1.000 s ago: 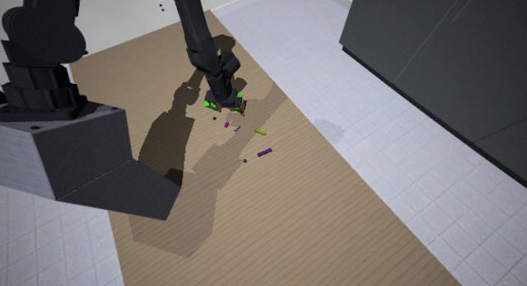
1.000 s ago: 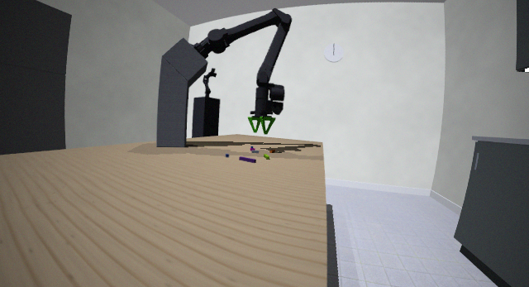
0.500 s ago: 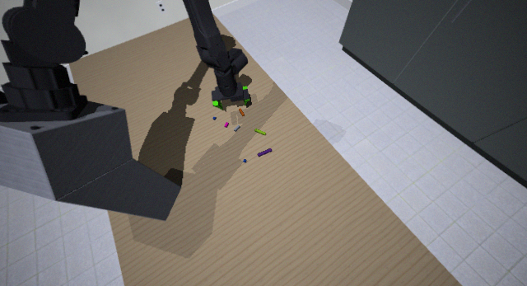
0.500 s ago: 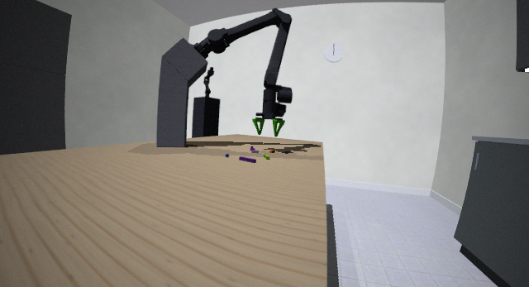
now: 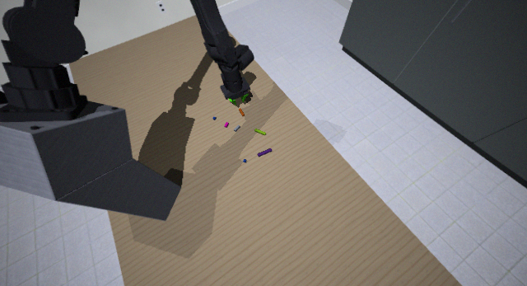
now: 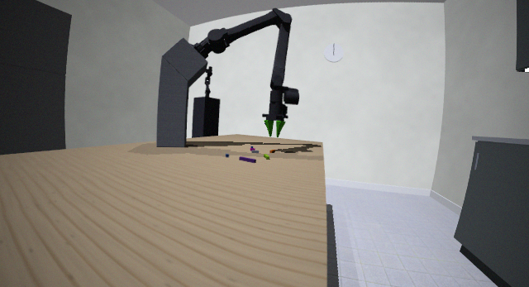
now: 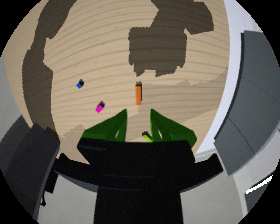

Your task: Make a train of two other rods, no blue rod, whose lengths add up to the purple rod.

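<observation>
The orange rod is 7 cm below my hand. Also, from my hand: magenta rod 8 cm behind, 4 cm to the right, 7 cm below; lime rod 5 cm ahead, 13 cm to the right, 7 cm below; grey rod 4 cm behind, 8 cm to the right, 7 cm below.
</observation>
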